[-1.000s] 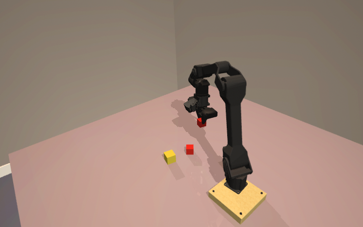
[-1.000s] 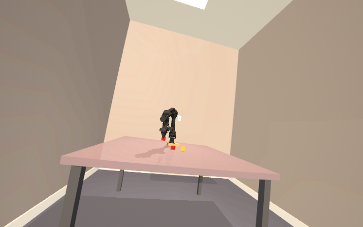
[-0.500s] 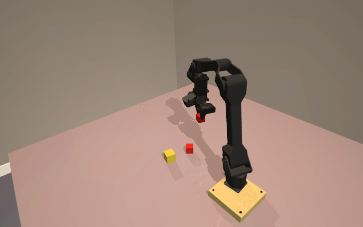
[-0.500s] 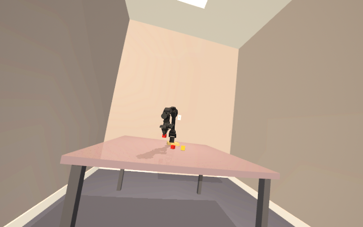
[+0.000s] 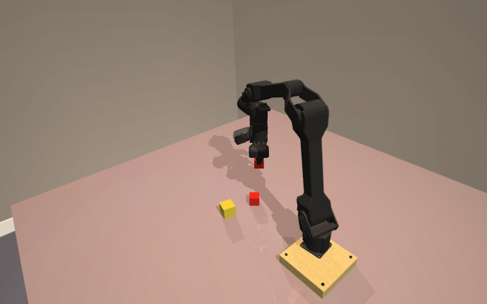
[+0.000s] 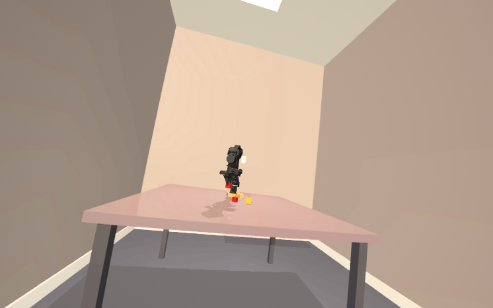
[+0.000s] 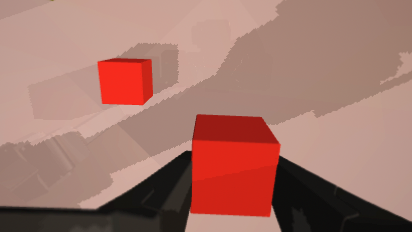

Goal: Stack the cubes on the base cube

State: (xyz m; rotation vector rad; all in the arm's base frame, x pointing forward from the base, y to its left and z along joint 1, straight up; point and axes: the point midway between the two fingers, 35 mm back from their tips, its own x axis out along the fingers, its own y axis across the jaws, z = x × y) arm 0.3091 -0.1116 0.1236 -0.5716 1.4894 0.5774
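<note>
The yellow base cube lies 17 cm to the left of my gripper tip, 10 cm below it and 1 cm behind it.
</note>
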